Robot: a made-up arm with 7 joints. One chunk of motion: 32 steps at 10 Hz.
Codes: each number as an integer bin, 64 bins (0 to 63) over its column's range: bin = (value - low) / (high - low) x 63, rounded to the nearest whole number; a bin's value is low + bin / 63 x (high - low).
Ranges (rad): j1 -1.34..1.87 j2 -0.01..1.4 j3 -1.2..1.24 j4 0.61..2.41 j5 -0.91..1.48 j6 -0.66..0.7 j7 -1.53..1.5
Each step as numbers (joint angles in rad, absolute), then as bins.
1 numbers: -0.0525 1.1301 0.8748 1.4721 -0.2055 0.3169 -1.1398
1 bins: 25 51 54 30 19 45 8
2 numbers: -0.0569 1.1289 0.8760 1.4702 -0.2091 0.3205 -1.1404
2 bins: 25 51 54 30 18 45 8
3 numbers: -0.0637 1.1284 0.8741 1.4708 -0.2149 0.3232 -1.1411
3 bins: 25 51 54 30 18 46 8
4 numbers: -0.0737 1.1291 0.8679 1.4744 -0.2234 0.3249 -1.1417
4 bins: 25 51 53 30 18 46 8
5 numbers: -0.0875 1.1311 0.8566 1.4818 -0.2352 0.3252 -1.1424
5 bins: 25 51 53 31 18 46 8
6 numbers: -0.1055 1.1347 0.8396 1.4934 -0.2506 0.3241 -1.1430
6 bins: 24 51 53 31 17 46 8
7 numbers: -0.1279 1.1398 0.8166 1.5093 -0.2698 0.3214 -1.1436
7 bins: 24 51 52 31 17 45 8
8 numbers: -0.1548 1.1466 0.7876 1.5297 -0.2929 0.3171 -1.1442
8 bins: 23 52 51 32 16 45 8
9 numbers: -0.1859 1.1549 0.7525 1.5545 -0.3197 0.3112 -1.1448
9 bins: 23 52 50 33 16 45 8
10 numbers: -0.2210 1.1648 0.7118 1.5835 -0.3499 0.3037 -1.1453
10 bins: 22 52 49 34 15 45 8
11 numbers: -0.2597 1.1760 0.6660 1.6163 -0.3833 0.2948 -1.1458
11 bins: 21 53 48 35 14 44 8
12 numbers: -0.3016 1.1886 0.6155 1.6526 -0.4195 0.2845 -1.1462
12 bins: 20 54 47 36 13 44 8
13 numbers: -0.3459 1.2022 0.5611 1.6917 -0.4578 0.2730 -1.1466
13 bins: 20 54 45 38 12 43 8
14 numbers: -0.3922 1.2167 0.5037 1.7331 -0.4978 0.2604 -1.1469
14 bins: 19 55 44 39 11 43 8
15 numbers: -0.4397 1.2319 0.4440 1.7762 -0.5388 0.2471 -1.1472
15 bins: 18 55 42 41 10 42 8
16 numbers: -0.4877 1.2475 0.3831 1.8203 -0.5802 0.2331 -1.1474
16 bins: 17 56 41 42 9 41 8
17 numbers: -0.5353 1.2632 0.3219 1.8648 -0.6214 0.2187 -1.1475
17 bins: 16 57 39 44 8 41 8
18 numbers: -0.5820 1.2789 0.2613 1.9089 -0.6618 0.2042 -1.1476
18 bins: 15 58 38 45 7 40 8
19 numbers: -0.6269 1.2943 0.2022 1.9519 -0.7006 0.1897 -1.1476
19 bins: 14 58 36 47 6 39 8
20 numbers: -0.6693 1.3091 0.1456 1.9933 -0.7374 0.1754 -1.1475
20 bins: 13 59 35 48 5 39 8
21 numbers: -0.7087 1.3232 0.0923 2.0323 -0.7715 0.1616 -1.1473
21 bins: 12 60 33 50 4 38 8
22 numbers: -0.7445 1.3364 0.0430 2.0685 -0.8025 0.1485 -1.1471
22 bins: 12 60 32 51 3 37 8
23 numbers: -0.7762 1.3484 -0.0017 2.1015 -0.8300 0.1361 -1.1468
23 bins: 11 61 31 52 2 37 8
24 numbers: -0.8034 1.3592 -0.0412 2.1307 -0.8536 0.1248 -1.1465
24 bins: 11 61 30 53 1 36 8
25 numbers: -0.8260 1.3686 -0.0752 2.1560 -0.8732 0.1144 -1.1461
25 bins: 10 62 29 54 1 36 8
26 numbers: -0.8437 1.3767 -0.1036 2.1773 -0.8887 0.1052 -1.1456
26 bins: 10 62 28 55 1 35 8
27 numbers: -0.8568 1.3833 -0.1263 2.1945 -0.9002 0.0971 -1.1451
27 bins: 9 62 28 55 0 35 8
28 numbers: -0.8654 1.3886 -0.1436 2.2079 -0.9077 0.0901 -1.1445
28 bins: 9 62 27 56 0 35 8
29 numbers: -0.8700 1.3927 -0.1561 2.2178 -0.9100 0.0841 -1.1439
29 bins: 9 63 27 56 0 34 8
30 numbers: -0.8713 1.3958 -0.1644 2.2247 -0.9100 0.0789 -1.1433
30 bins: 9 63 27 57 0 34 8
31 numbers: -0.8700 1.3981 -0.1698 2.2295 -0.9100 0.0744 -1.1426
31 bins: 9 63 27 57 0 34 8
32 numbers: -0.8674 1.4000 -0.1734 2.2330 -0.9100 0.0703 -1.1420
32 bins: 9 63 27 57 0 34 8
